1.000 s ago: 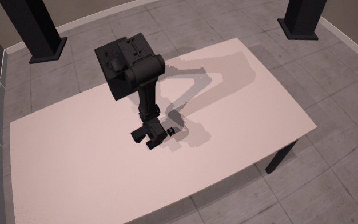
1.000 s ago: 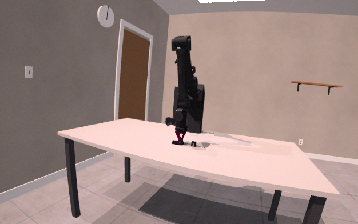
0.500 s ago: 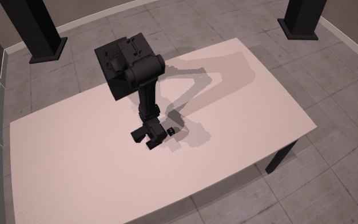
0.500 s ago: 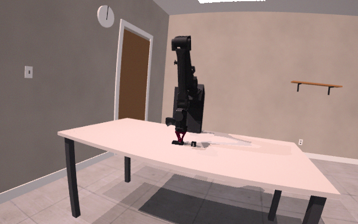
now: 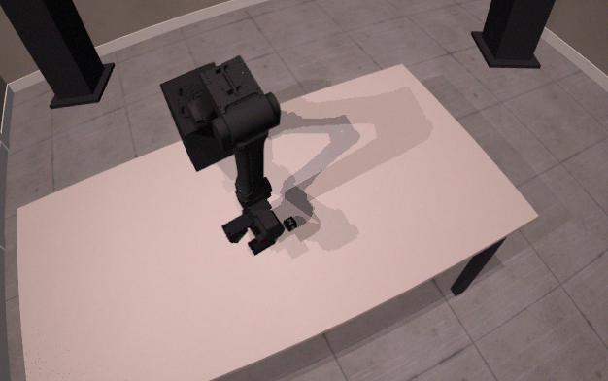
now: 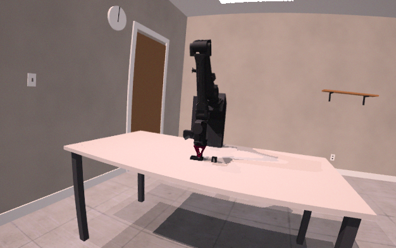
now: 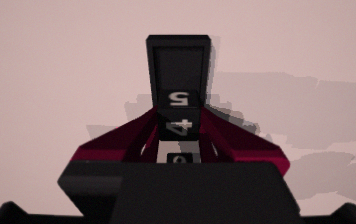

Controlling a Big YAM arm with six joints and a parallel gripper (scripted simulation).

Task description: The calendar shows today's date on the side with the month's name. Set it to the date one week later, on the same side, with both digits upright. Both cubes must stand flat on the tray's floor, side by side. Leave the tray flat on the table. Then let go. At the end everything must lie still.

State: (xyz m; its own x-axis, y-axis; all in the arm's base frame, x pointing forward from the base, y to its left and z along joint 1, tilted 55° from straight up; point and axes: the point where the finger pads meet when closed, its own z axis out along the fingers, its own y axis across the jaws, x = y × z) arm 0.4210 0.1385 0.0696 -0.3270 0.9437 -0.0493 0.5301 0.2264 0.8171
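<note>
The black calendar block is right at my hand. From my hand the other things lie so: black tray: 1 cm ahead, 1 cm to the right, 2 cm below.
</note>
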